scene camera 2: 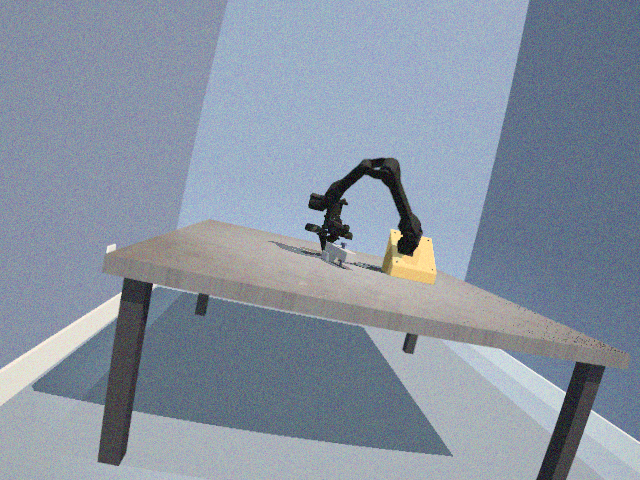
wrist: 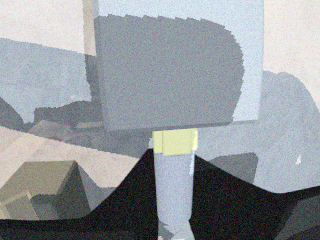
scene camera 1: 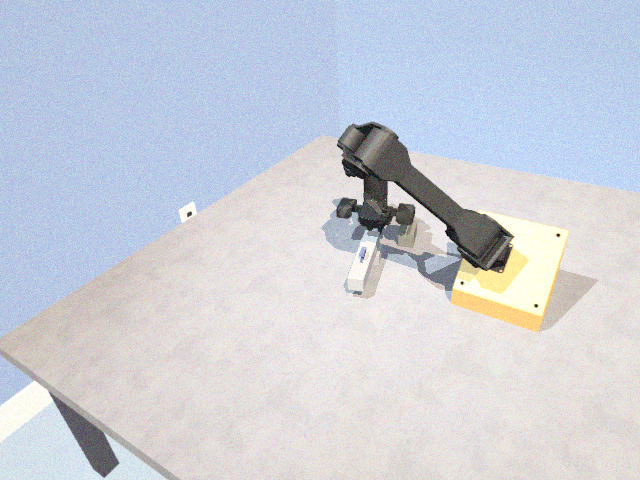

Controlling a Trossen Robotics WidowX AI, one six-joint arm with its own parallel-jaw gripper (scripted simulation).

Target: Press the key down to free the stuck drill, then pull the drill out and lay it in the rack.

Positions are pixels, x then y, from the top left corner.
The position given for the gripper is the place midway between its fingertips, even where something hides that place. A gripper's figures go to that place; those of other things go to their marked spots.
Labels:
The gripper point(wrist: 164, 155) is 0.10 m from the lens. A housing point(wrist: 157, 72): 0.04 m from the lens.

